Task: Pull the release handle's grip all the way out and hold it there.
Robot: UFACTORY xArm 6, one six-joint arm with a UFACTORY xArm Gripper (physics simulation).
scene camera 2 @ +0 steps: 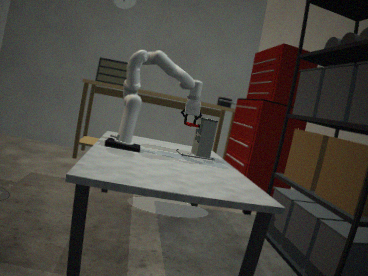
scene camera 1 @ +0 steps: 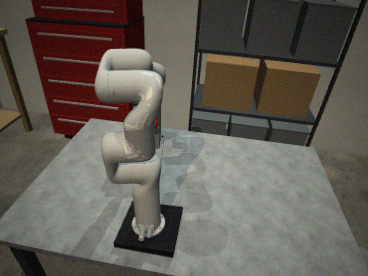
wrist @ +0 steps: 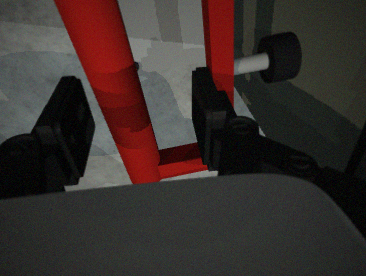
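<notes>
The release handle is a red frame. Its thick round grip (wrist: 117, 85) (scene camera 2: 191, 125) runs between the fingers in the wrist view, with a gap on both sides. A crossbar (wrist: 182, 161) joins it to a thinner flat bar (wrist: 219, 45). My gripper (wrist: 141, 97) (scene camera 2: 192, 119) is part-open, with one finger on each side of the grip; the right finger overlaps the crossbar and the flat bar's lower end. The handle stands in front of an upright grey-green housing (scene camera 2: 207, 137). In scene camera 1 the arm hides the gripper and most of the handle; a red bit (scene camera 1: 156, 123) shows.
A white rod with a black knob (wrist: 281, 56) stands right of the flat bar. A thin dark rod (scene camera 2: 186, 154) lies on the table (scene camera 2: 165, 175) by the housing's foot. The arm's black base plate (scene camera 1: 170, 230) is on the table. Red drawer cabinets (scene camera 1: 85, 70) and shelving stand beyond.
</notes>
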